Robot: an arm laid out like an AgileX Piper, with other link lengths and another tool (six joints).
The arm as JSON. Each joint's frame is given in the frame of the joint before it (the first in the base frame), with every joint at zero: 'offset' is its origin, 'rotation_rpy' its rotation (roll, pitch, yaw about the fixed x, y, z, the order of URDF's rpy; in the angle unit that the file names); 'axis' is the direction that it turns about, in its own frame. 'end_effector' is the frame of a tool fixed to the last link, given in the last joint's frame.
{
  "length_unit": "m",
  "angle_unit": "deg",
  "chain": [
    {
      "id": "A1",
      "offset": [
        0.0,
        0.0,
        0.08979
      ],
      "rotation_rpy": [
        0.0,
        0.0,
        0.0
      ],
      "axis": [
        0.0,
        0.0,
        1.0
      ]
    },
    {
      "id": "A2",
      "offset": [
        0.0,
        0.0,
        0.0
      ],
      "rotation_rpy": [
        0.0,
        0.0,
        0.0
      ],
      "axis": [
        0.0,
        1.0,
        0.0
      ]
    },
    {
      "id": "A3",
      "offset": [
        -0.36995,
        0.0,
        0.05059
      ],
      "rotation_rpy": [
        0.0,
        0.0,
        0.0
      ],
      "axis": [
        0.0,
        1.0,
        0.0
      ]
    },
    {
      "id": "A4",
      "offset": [
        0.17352,
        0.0,
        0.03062
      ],
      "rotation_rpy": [
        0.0,
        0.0,
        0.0
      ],
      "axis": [
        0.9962,
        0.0,
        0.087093
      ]
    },
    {
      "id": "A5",
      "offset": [
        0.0,
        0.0,
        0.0
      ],
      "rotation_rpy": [
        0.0,
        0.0,
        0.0
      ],
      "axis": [
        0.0,
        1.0,
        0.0
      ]
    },
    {
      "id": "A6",
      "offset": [
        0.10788,
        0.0,
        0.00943
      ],
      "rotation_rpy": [
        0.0,
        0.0,
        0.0
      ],
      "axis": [
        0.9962,
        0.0,
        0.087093
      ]
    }
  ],
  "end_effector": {
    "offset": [
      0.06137,
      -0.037,
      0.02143
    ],
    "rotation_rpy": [
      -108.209,
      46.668,
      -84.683
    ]
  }
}
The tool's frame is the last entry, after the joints.
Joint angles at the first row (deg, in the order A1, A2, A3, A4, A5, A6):
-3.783 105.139 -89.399 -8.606 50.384 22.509
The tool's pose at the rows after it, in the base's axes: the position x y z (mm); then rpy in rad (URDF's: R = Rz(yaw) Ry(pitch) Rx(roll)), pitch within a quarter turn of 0, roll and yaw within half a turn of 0:
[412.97 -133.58 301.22 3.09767 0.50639 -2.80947]
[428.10 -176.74 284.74 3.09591 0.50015 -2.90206]
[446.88 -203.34 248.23 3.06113 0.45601 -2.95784]
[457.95 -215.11 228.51 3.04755 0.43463 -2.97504]
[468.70 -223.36 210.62 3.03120 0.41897 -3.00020]
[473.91 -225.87 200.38 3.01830 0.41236 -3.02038]
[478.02 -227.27 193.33 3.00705 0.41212 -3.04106]
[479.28 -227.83 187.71 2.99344 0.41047 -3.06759]
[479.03 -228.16 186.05 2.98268 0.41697 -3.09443]
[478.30 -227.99 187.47 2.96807 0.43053 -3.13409]
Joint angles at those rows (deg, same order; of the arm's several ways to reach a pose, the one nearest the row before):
-9.769 106.590 -97.514 -9.470 50.565 24.016
-14.695 111.836 -102.614 -9.782 50.828 24.398
-17.343 118.257 -106.314 -9.084 51.101 23.814
-18.321 121.829 -108.850 -8.770 51.420 23.320
-18.816 125.283 -112.022 -8.633 52.393 23.779
-18.886 127.049 -113.509 -8.584 52.857 24.601
-18.886 128.359 -114.808 -8.519 53.232 25.591
-18.886 129.170 -115.421 -8.519 53.570 26.916
-18.928 129.376 -115.575 -8.519 53.560 28.341
-18.927 129.376 -116.176 -8.519 53.959 30.475

